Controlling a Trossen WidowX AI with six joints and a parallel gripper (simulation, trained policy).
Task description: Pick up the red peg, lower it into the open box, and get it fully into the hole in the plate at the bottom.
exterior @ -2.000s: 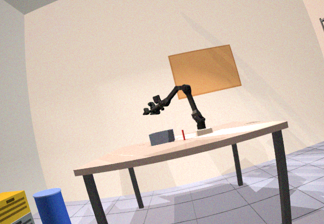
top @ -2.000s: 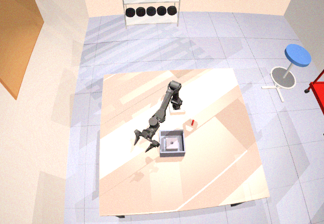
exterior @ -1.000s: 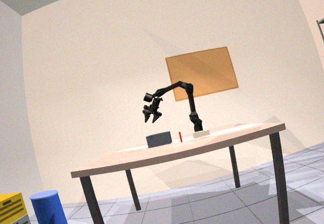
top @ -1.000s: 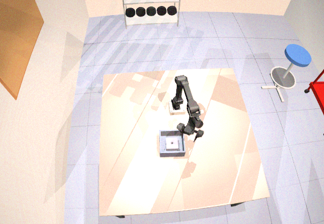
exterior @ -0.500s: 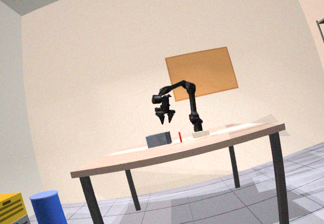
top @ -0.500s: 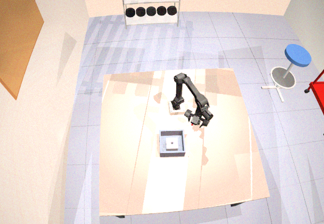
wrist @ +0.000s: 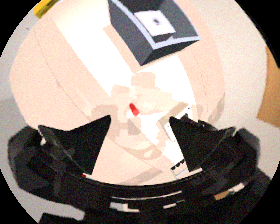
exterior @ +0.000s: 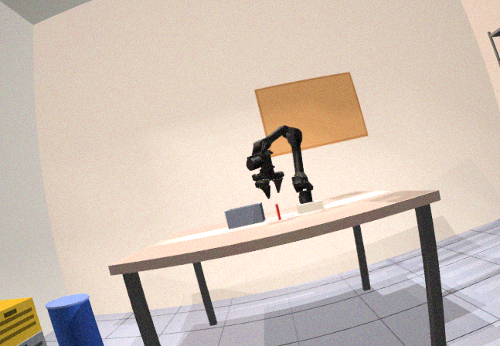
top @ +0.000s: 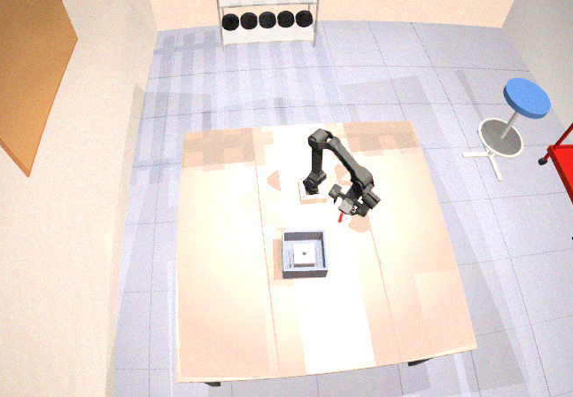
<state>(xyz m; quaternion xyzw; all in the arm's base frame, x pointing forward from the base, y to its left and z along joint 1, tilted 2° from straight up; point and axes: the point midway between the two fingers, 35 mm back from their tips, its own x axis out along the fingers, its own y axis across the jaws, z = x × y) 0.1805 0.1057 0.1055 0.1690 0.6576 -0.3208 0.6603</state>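
Now: gripper tip 80 mm above the red peg. From my gripper tip the other things lie so: pale plate (200 mm to the right, 150 mm ahead, 80 mm below); grey box (200 mm to the right, 150 mm ahead, 100 mm below).
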